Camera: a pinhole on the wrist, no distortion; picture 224 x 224 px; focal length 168.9 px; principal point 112.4 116.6 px. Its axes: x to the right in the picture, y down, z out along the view. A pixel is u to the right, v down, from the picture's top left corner.
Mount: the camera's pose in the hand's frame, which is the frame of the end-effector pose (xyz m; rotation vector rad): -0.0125 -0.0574 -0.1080 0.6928 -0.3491 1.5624
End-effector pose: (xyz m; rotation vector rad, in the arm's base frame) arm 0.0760 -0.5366 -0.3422 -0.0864 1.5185 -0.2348
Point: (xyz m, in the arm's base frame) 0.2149 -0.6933 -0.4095
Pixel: 180 80
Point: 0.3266 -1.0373 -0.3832
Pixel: 93 106
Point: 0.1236 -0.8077 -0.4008
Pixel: 88 75
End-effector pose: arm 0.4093 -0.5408 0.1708 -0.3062 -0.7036 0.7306
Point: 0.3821 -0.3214 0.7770
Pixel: 202 24
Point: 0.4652 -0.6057 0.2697
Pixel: 151 107
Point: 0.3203 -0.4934 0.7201
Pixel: 186 77
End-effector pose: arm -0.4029 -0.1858 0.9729 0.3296 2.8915 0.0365
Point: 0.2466 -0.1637 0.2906
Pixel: outside the picture
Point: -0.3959 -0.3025 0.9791
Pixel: 145 190
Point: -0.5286 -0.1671 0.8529
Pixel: outside the picture
